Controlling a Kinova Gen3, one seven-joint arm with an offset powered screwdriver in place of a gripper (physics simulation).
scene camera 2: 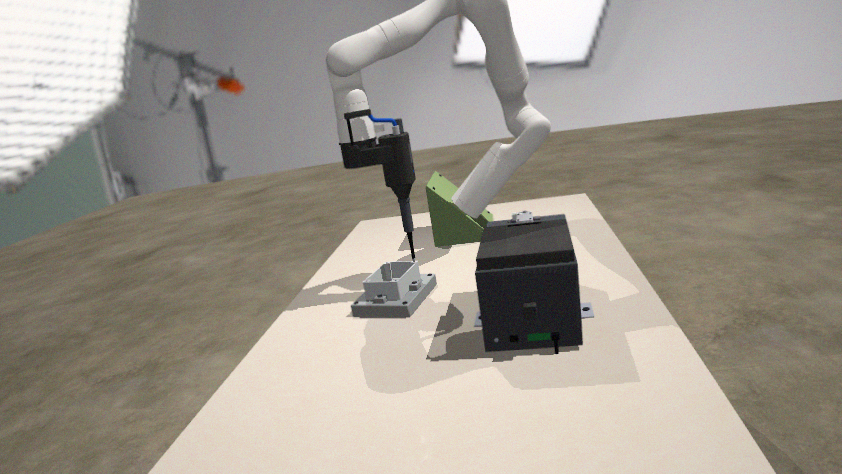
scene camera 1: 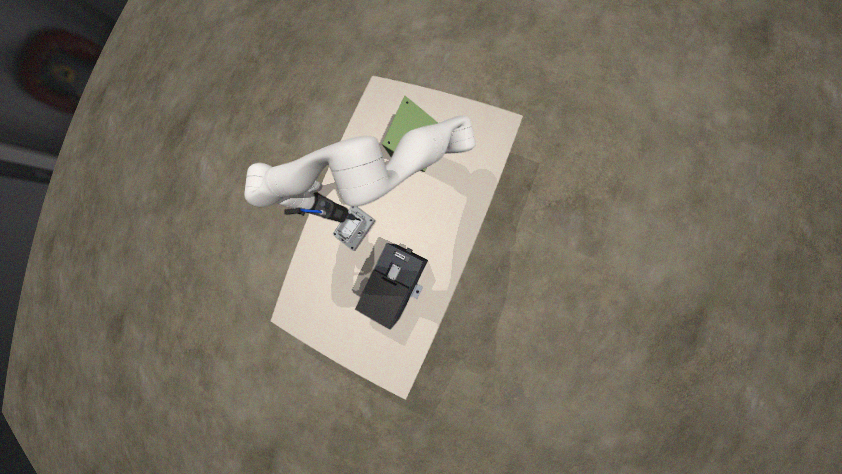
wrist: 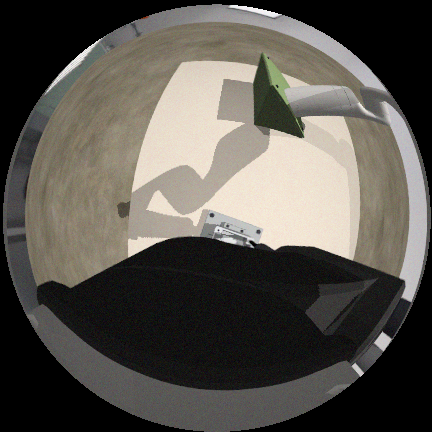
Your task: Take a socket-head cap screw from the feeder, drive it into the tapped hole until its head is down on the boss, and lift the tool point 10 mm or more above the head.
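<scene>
The black screwdriver, my gripper [scene camera 1: 358, 219] [scene camera 2: 413, 259] [wrist: 252, 243], points down with its thin bit at the near right corner area of the open grey box in scene camera 2. The bit's tip is at about the height of the box's rim; whether it touches is too small to tell. No screw can be made out at the tip. The grey box [scene camera 2: 381, 289] sits on a grey base plate [scene camera 1: 353, 246] [scene camera 2: 380, 310] [wrist: 254, 231]. The tapped hole and its boss cannot be made out. The black feeder [scene camera 1: 380, 299] [scene camera 2: 527, 306] stands apart from the plate, with a small light fitting [scene camera 1: 394, 270] [scene camera 2: 522, 216] on top.
A green wedge mount [scene camera 1: 405, 122] [scene camera 2: 448, 226] [wrist: 265, 106] carries the white arm [scene camera 1: 359, 170] [scene camera 2: 489, 176] [wrist: 320, 101] at the far end of the pale board [scene camera 1: 306, 306] [scene camera 2: 329, 423] [wrist: 305, 190]. Metal tabs [scene camera 1: 416, 291] [scene camera 2: 586, 309] stick out at the feeder's foot. The black tool body fills the lower wrist view.
</scene>
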